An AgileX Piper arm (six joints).
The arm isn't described. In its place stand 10 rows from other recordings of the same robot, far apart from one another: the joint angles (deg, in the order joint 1, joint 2, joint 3, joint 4, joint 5, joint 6), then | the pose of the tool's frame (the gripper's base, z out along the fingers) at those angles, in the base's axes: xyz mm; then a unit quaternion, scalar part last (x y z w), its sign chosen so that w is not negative.
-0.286, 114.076, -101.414, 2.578, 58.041, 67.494 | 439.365, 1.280, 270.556, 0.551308, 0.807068, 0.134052, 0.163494
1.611, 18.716, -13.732, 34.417, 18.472, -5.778 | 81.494, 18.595, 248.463, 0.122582, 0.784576, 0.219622, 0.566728
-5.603, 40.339, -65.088, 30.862, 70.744, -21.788 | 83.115, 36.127, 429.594, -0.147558, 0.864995, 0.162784, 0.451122
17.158, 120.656, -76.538, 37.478, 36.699, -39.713 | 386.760, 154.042, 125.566, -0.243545, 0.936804, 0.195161, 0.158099
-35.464, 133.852, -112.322, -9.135, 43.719, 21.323 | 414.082, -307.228, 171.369, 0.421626, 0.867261, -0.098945, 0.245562
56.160, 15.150, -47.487, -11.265, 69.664, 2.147 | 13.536, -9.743, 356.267, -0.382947, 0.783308, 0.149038, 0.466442
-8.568, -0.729, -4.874, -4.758, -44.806, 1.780 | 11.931, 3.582, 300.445, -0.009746, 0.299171, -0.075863, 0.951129
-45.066, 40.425, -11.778, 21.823, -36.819, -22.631 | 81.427, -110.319, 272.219, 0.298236, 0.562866, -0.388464, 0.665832
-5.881, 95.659, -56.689, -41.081, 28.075, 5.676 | 330.405, -62.325, 206.688, -0.167724, 0.930319, -0.235412, 0.225735
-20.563, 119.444, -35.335, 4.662, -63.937, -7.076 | 305.668, -121.764, 83.986, 0.129331, 0.783864, -0.162638, 0.585132
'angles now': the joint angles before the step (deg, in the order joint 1, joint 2, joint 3, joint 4, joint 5, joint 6). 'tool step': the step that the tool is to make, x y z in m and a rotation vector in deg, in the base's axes. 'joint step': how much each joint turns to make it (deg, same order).
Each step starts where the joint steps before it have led.
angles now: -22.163, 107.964, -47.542, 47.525, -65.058, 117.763
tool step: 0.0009, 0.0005, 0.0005, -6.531, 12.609, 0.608
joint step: 0.006, -0.011, 0.009, -0.783, 0.000, -13.866
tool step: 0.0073, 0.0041, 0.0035, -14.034, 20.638, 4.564
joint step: -0.006, 0.017, -0.011, -6.319, -0.002, -22.057
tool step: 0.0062, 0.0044, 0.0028, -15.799, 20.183, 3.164
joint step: 0.004, 0.003, -0.006, -5.602, 0.001, -22.967
